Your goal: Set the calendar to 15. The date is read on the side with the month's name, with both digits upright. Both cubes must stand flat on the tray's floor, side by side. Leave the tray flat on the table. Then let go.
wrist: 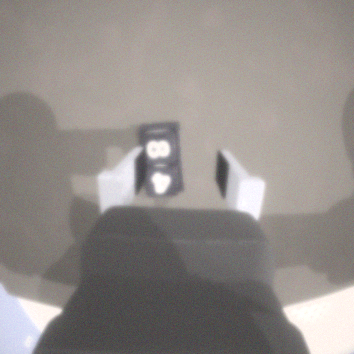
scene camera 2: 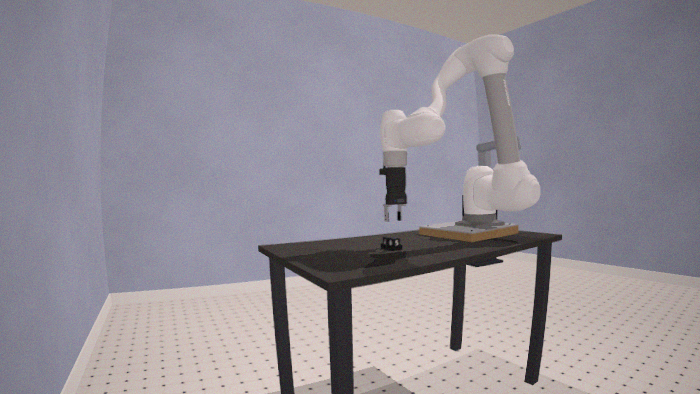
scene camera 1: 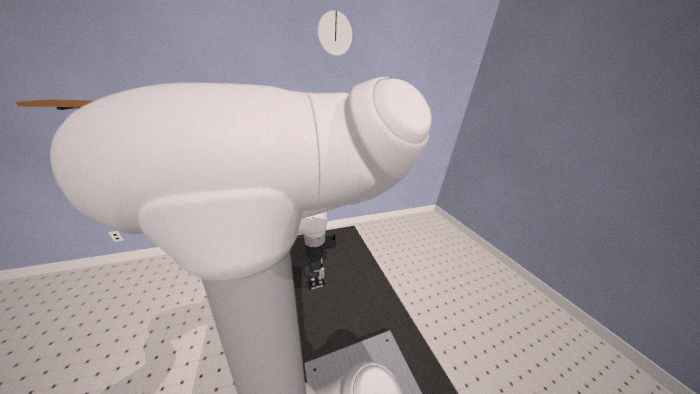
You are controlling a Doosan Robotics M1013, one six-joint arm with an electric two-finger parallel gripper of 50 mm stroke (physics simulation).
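Two black cubes sit side by side in the small dark tray [scene camera 2: 392, 248] on the table. In the wrist view, the top of one cube [wrist: 158, 149] shows a white 8 turned sideways, and the top of the other cube [wrist: 160, 183] shows a blurred white digit that looks like a 4. The month's name and the front digits cannot be read in any view. My gripper [scene camera 2: 393, 220] [wrist: 180, 163] is open and empty, pointing down above the tray. In the wrist view the cubes lie nearer the left finger, their row running along the finger pads.
The black table [scene camera 1: 350, 290] [scene camera 2: 310, 256] carries the robot's base board [scene camera 1: 387, 350] [scene camera 2: 446, 234] at the other end from the table's free end. In scene camera 1 my arm's large white links [scene camera 1: 200, 145] cover much of the view. Arm shadows fall around the tray.
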